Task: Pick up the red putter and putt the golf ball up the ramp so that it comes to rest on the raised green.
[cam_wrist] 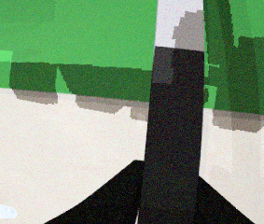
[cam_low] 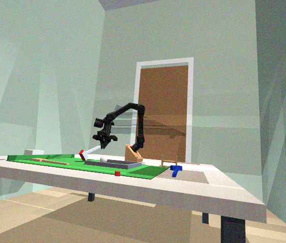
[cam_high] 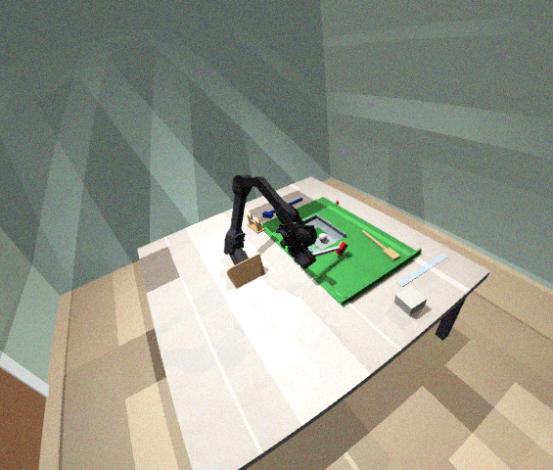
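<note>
Now: gripper tip 110 mm short of the red putter, 10 mm to the right of it and 10 mm above it. Also, from my gripper tip: green mat 260 mm ahead, 140 mm to the left, 80 mm below; then white golf ball 220 mm ahead, 140 mm to the left, 60 mm below; then grey-walled frame 220 mm ahead, 240 mm to the left, 80 mm below.
</note>
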